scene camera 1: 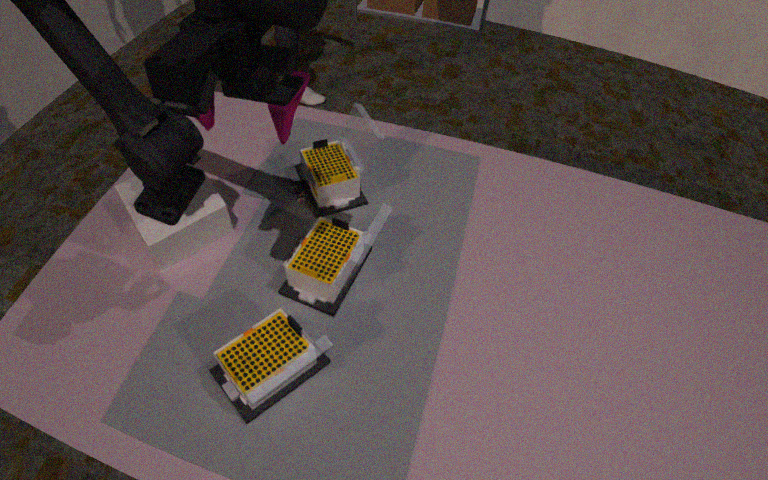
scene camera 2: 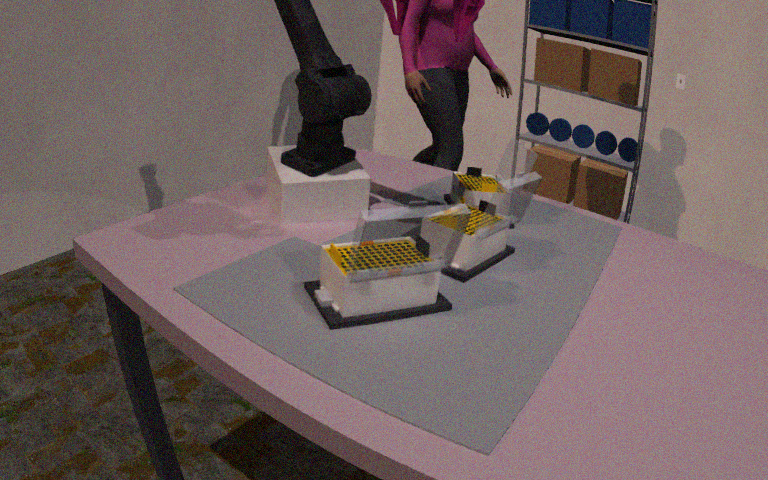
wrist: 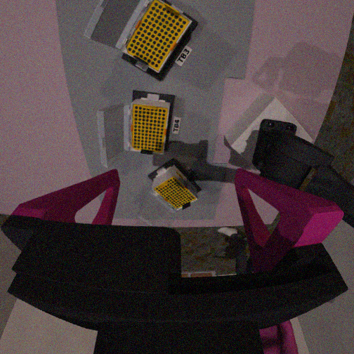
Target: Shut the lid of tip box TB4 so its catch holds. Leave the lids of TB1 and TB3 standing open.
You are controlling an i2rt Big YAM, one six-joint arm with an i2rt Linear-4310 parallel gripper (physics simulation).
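Where they show: gripper, fingertip midpoint: [scene camera 1: 246, 133] [scene camera 2: 426, 38]; arm's base at its link origin: [scene camera 1: 170, 193] [scene camera 2: 317, 160].
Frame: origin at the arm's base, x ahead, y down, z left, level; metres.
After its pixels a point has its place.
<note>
Tip box TB4 [scene camera 1: 323, 250] [scene camera 2: 481, 240] @[z -0.085, x 0.357, y 0.022 m] [wrist: 150, 126] is the middle box, with a yellow perforated top on a dark base. Its clear lid [scene camera 1: 378, 223] @[z -0.008, x 0.390, y -0.059 m] [scene camera 2: 523, 195] @[z -0.016, x 0.388, y -0.034 m] [wrist: 102, 137] stands open along one long side. TB3 [scene camera 1: 262, 350] [scene camera 2: 379, 288] [wrist: 158, 35] has its clear lid [scene camera 1: 322, 344] @[z -0.219, x 0.378, y -0.060 m] [wrist: 112, 22] open. The third box, taken as TB1 [scene camera 1: 330, 164] @[z 0.188, x 0.242, y 0.028 m] [scene camera 2: 478, 183] @[z 0.187, x 0.234, y 0.027 m] [wrist: 175, 191], also has its lid [scene camera 1: 368, 120] @[z 0.228, x 0.305, y -0.065 m] open; its label is not readable. My gripper [scene camera 1: 246, 134] @[z -0.082, x 0.244, y -0.244 m] [wrist: 176, 174] is open and empty, high above the table and apart from all boxes.
The boxes stand on a grey mat [scene camera 1: 419, 271] @[z 0.030, x 0.462, y 0.084 m] [scene camera 2: 453, 362] @[z -0.280, x 0.424, y 0.084 m] on the pink table [scene camera 1: 594, 316] @[z 0.026, x 0.787, y 0.087 m] [scene camera 2: 679, 339] @[z -0.054, x 0.692, y 0.087 m]. The arm's base is on a white block [scene camera 1: 189, 237] @[z -0.051, x 0.058, y 0.045 m] [scene camera 2: 322, 198] @[z -0.052, x 0.058, y 0.047 m] [wrist: 275, 112]. A person [scene camera 2: 438, 67] and a shelf rack [scene camera 2: 643, 113] are behind the table.
</note>
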